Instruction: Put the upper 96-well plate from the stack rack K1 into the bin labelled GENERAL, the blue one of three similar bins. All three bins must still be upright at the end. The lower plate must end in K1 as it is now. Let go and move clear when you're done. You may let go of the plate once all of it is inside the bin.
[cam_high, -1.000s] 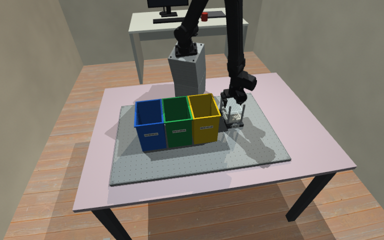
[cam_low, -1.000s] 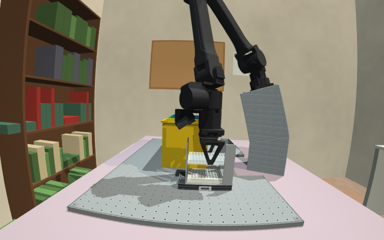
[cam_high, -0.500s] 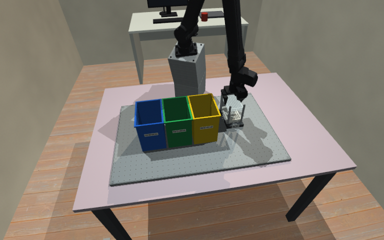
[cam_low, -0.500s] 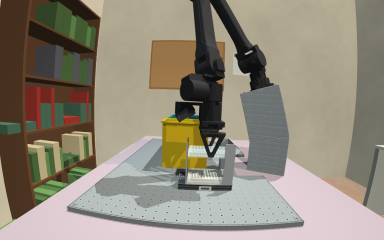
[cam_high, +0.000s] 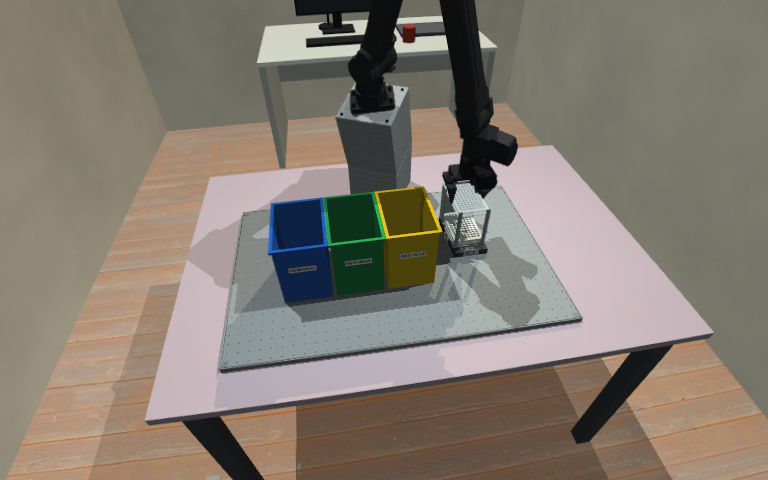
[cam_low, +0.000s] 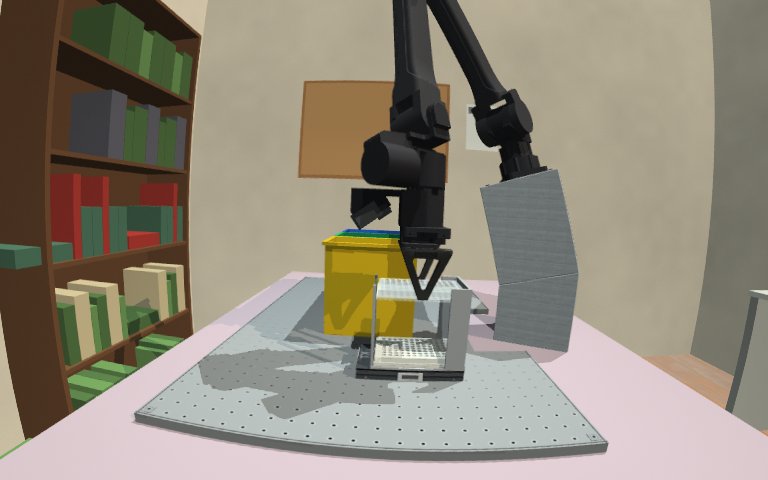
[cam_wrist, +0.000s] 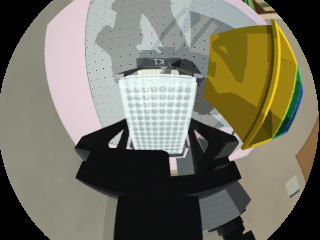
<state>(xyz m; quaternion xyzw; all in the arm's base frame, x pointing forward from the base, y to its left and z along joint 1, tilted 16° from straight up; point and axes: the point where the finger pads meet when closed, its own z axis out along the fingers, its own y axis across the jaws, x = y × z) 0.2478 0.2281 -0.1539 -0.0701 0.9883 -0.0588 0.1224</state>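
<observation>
The blue bin labelled GENERAL is 43 cm to the right of my hand, 13 cm ahead of it and 4 cm below it. The rest, counted from my hand: yellow bin (17 cm to the right, 10 cm ahead, 4 cm below); green bin (30 cm to the right, 12 cm ahead, 4 cm below).
</observation>
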